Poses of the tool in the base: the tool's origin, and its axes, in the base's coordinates. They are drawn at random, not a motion.
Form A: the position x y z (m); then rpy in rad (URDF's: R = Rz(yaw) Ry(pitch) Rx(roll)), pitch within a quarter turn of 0, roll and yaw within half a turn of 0.
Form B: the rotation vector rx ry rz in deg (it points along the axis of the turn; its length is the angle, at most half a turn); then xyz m. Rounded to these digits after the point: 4 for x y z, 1 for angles.
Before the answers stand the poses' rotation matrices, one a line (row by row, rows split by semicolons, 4 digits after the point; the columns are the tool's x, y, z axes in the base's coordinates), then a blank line. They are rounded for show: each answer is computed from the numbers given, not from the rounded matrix.
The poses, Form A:
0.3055 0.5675 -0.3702 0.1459 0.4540 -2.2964
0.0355 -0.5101 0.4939 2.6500 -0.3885 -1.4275
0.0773 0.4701 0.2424 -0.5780 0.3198 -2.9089
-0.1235 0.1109 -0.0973 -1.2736 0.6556 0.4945
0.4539 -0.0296 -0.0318 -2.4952 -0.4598 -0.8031
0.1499 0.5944 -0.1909 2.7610 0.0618 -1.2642
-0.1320 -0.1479 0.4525 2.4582 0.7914 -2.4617
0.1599 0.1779 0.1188 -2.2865 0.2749 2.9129
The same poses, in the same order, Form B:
-0.5964 0.6978 -0.3967; -0.6723 -0.7042 -0.2281; -0.4386 0.1307 0.8892
0.1322 -0.8981 -0.4195; -0.9160 0.0511 -0.3979; 0.3788 0.4369 -0.8159
-0.9237 0.3603 -0.1302; -0.2189 -0.7754 -0.5923; -0.3144 -0.5186 0.7951
0.6977 -0.6521 -0.2966; 0.3762 -0.0189 0.9263; -0.6096 -0.7579 0.2321
0.6224 -0.3887 0.6794; -0.6448 -0.7467 0.1634; 0.4438 -0.5398 -0.7154
0.3012 -0.8782 -0.3715; -0.9515 -0.3021 -0.0574; -0.0618 0.3708 -0.9267
-0.5466 -0.8368 0.0320; -0.4419 0.3206 0.8378; -0.7113 0.4438 -0.5450
-0.9374 0.3483 0.0024; 0.2182 0.5926 -0.7754; -0.2715 -0.7263 -0.6315

34.2 4.0 -130.4 0.3055 0.5675 -0.3702
104.6 -100.0 -2.2 0.0355 -0.5101 0.4939
19.5 48.8 -153.4 0.0773 0.4701 0.2424
-78.0 14.5 47.6 -0.1235 0.1109 -0.0973
-140.6 47.1 -51.2 0.4539 -0.0296 -0.0318
132.1 -95.5 -22.6 0.1499 0.5944 -0.1909
-64.6 121.8 64.7 -0.1320 -0.1479 0.4525
27.3 152.6 -72.5 0.1599 0.1779 0.1188

